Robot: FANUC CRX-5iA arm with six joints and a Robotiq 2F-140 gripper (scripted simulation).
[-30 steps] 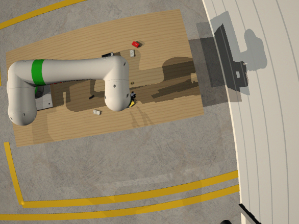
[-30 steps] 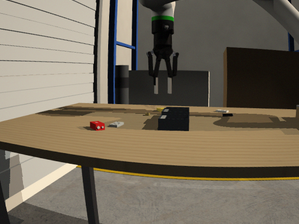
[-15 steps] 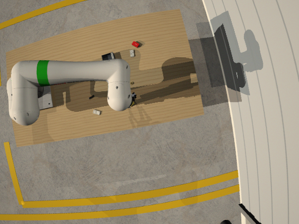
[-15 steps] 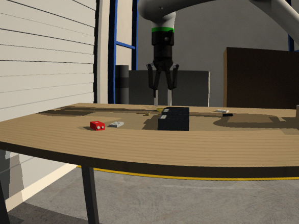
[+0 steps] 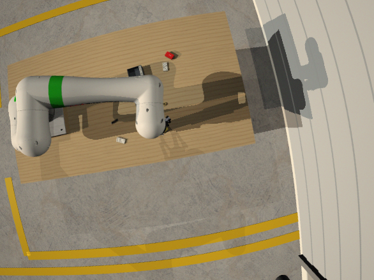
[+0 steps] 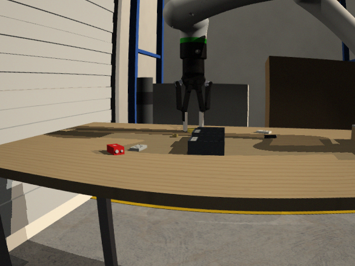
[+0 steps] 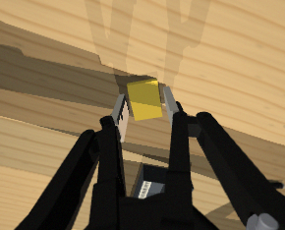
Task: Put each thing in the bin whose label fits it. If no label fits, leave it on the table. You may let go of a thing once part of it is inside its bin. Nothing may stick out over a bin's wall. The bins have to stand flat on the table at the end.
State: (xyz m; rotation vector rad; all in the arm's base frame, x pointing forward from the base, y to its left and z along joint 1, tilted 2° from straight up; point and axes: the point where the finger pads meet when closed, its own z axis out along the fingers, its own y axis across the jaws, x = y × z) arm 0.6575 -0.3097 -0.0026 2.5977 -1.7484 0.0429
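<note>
Now: hand 3 cm above the yellow pad. Round my hand: nut: 5 cm ahead, 12 cm to the left, 3 cm below; black piece: 25 cm behind, 12 cm to the left, 3 cm below; black three-part bin: 6 cm behind, 25 cm to the left, 1 cm below.
</note>
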